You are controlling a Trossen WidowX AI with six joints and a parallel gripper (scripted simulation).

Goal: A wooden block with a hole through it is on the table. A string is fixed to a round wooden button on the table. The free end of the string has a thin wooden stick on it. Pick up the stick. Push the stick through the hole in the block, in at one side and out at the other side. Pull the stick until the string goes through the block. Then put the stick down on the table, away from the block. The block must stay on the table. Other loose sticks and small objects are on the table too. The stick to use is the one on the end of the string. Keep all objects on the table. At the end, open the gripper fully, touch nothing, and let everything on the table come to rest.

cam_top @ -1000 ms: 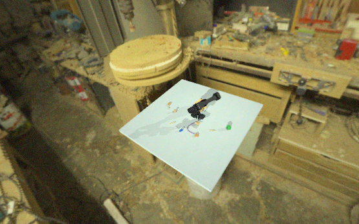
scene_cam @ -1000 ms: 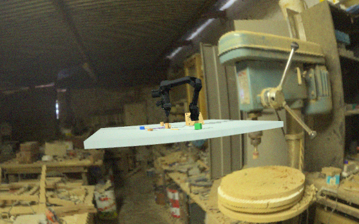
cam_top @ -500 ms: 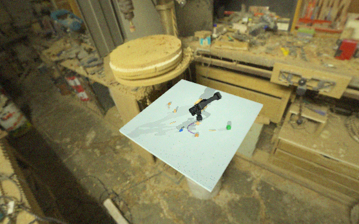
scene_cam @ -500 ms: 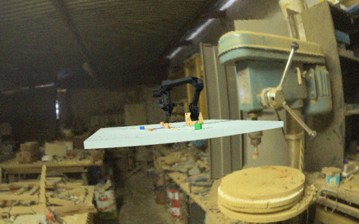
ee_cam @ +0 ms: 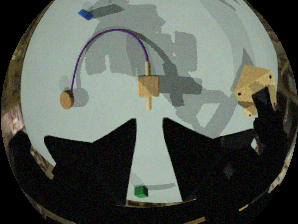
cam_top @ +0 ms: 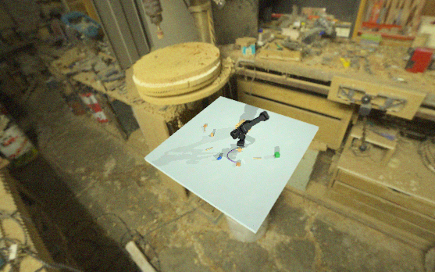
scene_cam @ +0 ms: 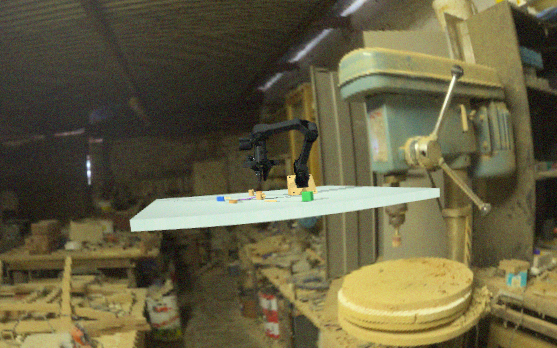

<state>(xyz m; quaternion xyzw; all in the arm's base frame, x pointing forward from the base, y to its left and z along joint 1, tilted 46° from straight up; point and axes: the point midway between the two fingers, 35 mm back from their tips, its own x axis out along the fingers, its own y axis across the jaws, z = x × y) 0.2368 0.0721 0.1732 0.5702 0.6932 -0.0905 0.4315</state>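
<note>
Right now my gripper tip is 70 mm above the wooden block, 20 mm to the left of it and 10 mm short of it. From my gripper tip the other things lie so: round wooden button (160 mm ahead, 80 mm to the left, 80 mm below); small blue piece (210 mm ahead, 110 mm to the right, 80 mm below); thin wooden stick (70 mm below, 40 mm to the right, 20 mm ahead).
</note>
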